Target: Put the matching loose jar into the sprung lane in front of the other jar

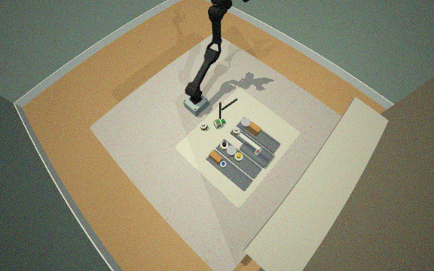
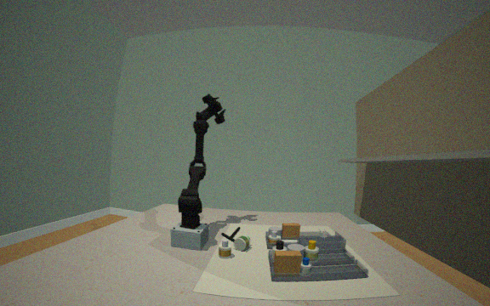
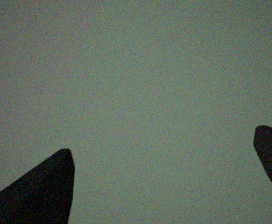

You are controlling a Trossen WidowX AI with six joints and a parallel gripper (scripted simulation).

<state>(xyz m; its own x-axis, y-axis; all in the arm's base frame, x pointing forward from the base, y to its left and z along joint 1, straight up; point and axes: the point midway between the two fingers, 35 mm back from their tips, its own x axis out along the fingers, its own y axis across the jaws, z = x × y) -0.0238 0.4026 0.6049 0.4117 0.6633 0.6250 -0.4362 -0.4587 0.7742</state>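
Now: gripper tip 670 mm above the green-banded jar, 410 mm to the left of it and 230 mm short of it. Also, from my gripper tip: shelf 860 mm ahead, 360 mm to the right, 330 mm below; grey lane rack 680 mm below, 500 mm ahead, 380 mm to the right.
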